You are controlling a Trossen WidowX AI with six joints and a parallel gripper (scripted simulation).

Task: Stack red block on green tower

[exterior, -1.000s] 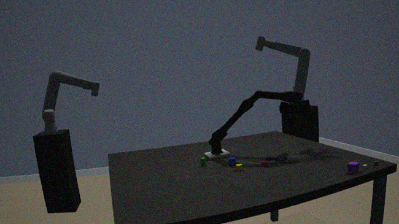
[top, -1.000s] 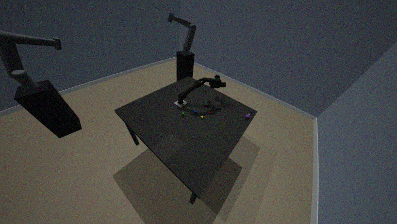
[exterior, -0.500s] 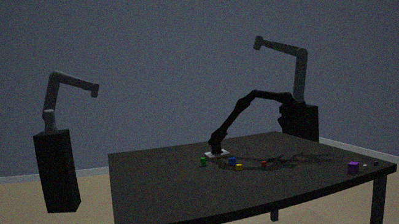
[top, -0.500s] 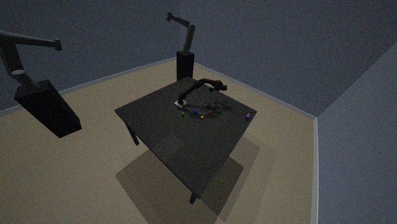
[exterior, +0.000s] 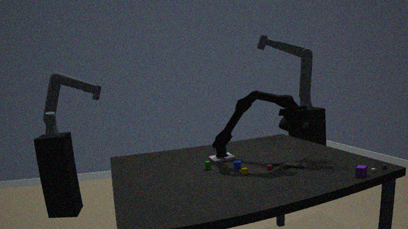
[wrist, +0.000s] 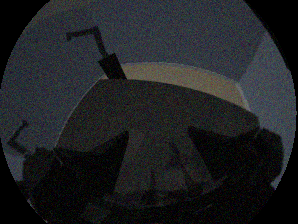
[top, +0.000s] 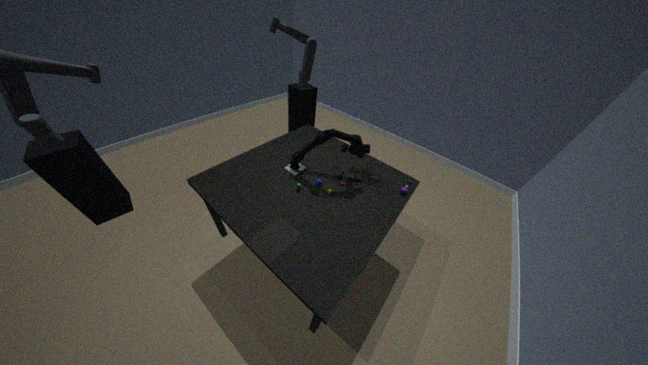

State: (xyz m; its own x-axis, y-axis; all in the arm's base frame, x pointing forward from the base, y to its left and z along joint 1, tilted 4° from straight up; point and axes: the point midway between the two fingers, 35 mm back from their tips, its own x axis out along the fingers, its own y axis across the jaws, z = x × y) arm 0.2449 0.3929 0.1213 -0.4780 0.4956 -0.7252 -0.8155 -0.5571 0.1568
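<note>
Right now my gripper tip is 130 mm short of the red block, 230 mm to the left of it and 120 mm above it. Round my gripper tip: purple block (490 mm ahead, 100 mm to the left, 110 mm below); yellow block (140 mm ahead, 370 mm to the right, 120 mm below); blue block (20 mm ahead, 370 mm to the right, 120 mm below).
</note>
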